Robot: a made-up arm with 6 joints.
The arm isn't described. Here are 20 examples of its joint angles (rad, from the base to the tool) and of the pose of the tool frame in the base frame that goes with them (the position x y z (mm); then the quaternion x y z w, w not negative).
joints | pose
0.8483 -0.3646 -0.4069 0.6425 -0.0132 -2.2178 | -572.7 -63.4 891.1 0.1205 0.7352 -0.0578 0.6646
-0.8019 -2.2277 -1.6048 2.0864 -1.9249 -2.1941 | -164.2 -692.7 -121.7 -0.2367 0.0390 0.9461 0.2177
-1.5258 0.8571 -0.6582 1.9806 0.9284 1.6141 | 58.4 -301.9 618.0 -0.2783 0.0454 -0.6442 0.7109
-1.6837 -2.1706 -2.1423 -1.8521 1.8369 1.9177 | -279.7 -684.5 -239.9 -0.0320 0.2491 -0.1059 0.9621
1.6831 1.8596 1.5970 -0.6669 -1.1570 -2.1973 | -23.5 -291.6 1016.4 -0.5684 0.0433 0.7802 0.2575
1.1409 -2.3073 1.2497 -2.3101 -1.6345 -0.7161 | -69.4 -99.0 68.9 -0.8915 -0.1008 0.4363 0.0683
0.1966 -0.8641 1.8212 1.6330 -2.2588 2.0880 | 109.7 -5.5 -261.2 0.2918 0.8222 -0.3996 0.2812
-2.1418 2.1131 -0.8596 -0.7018 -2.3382 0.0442 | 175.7 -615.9 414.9 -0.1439 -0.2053 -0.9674 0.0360
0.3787 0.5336 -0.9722 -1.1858 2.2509 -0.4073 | -77.8 160.6 424.0 -0.4901 0.2941 -0.7935 0.2091
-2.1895 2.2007 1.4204 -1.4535 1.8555 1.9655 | -180.0 -124.7 620.0 -0.9683 -0.2417 -0.0505 0.0390
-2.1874 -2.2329 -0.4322 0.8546 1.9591 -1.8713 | 300.2 -309.0 146.9 -0.3589 0.5446 0.5620 0.5087
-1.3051 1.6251 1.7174 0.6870 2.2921 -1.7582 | -37.2 -414.9 116.3 0.8420 0.1574 0.4639 0.2258
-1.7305 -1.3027 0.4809 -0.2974 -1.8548 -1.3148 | 470.0 -90.0 -727.5 -0.4477 -0.7803 -0.2062 0.3849
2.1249 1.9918 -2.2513 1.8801 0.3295 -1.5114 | 138.8 1031.9 799.0 0.7995 -0.4834 -0.3471 0.0815
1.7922 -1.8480 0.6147 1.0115 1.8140 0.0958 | -39.5 374.5 -494.2 -0.3279 -0.4762 -0.5485 0.6041
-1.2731 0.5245 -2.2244 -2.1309 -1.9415 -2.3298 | 488.2 -536.0 -15.1 -0.3352 0.3997 -0.8290 0.2017
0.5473 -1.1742 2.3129 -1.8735 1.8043 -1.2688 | -426.5 744.6 -687.8 0.8147 -0.5350 -0.0156 0.2233
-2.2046 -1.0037 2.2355 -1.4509 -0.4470 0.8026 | -151.4 -350.4 -294.3 -0.4854 -0.0321 0.7807 0.3922
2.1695 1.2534 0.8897 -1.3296 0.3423 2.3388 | -340.2 86.3 662.8 -0.6344 0.6472 0.0261 0.4219
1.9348 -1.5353 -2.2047 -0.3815 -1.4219 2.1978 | 232.8 914.1 -245.9 0.1824 0.2318 -0.4199 0.8583
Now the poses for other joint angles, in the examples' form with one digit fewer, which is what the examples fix.
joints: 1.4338 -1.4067 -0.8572 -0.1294 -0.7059 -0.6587
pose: -691 853 -399 0.482 -0.702 -0.287 0.440
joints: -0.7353 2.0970 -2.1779 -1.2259 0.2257 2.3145
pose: -862 -221 555 -0.606 0.651 -0.160 0.428
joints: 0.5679 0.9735 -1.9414 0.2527 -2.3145 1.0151
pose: -848 66 382 0.566 -0.301 0.415 0.646
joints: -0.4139 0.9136 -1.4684 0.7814 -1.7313 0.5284
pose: -535 -639 680 0.223 -0.028 0.775 0.591
